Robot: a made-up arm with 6 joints.
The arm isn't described. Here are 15 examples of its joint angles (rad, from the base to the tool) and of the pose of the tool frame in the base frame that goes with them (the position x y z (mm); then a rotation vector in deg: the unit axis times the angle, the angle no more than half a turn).
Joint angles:
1: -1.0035 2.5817 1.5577 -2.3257 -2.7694 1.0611
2: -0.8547 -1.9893 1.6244 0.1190 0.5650 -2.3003
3: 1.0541 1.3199 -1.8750 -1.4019 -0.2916 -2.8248
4: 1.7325 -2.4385 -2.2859 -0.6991 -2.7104 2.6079
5: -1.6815 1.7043 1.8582 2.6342 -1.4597 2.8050
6: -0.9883 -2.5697 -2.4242 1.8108 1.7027 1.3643
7: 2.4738 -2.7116 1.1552 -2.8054 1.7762 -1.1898
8: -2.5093 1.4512 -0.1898 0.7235 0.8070 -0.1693
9: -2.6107 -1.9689 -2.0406 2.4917 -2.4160 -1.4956
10: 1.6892 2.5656 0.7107 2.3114 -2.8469 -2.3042
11: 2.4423 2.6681 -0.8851 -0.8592 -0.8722 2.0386
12: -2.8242 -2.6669 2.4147 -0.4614 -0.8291 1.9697
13: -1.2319 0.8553 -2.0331 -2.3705 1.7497 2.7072
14: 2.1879 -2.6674 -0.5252 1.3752 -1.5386 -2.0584
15: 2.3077 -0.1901 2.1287 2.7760 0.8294 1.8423
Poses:
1: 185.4 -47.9 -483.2 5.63 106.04 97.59
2: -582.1 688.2 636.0 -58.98 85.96 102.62
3: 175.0 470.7 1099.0 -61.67 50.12 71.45
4: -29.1 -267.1 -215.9 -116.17 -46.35 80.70
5: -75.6 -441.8 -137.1 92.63 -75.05 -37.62
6: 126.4 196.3 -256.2 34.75 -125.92 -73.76
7: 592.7 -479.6 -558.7 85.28 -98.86 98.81
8: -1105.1 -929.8 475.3 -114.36 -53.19 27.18
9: 553.9 368.5 -319.8 -2.32 43.93 -97.87
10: -41.3 316.4 -651.8 -64.65 88.10 107.21
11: -829.5 552.7 -457.7 -156.33 41.09 28.57
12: 651.5 157.8 147.8 50.60 17.40 -147.64
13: 23.8 -222.8 969.9 34.33 -45.56 48.99
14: 371.8 -235.1 -902.1 7.57 -21.46 -107.88
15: -364.0 247.0 1098.5 12.65 24.47 -7.53
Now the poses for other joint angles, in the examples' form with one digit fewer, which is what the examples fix.
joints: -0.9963 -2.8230 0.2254 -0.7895 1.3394 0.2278
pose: -444 499 -798 91.7 -19.3 4.0
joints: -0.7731 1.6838 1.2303 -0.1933 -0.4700 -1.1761
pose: 753 -709 -365 38.2 -56.9 141.4
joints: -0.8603 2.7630 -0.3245 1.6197 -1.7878 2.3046
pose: 232 -492 -830 93.3 15.1 38.6
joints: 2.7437 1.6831 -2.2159 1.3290 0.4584 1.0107
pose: -611 140 819 125.4 31.7 -118.9
